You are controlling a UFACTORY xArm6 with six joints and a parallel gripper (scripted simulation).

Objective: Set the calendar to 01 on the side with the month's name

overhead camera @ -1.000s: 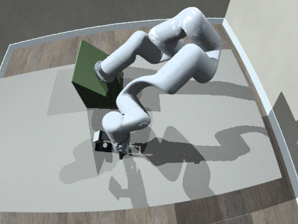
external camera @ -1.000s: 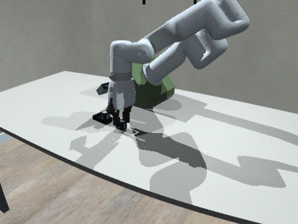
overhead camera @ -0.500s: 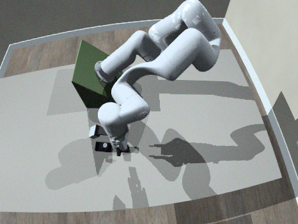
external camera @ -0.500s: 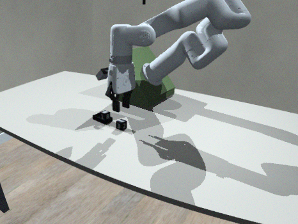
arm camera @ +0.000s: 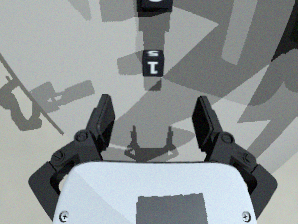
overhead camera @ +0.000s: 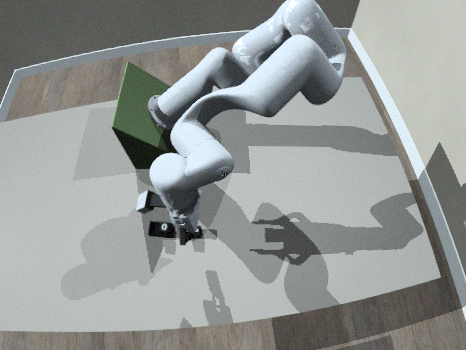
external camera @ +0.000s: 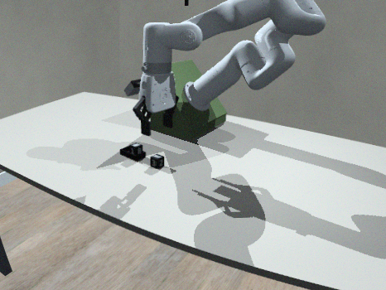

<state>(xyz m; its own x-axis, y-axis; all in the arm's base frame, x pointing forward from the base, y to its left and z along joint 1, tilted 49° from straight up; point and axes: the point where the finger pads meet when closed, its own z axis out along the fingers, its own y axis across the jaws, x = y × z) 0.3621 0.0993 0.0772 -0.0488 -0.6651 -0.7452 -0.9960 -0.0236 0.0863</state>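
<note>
The black cube is 90 mm to the right of my hand and 90 mm below it. The rest, counted from my hand: black tray: 10 mm behind, 110 mm to the right, 110 mm below.
</note>
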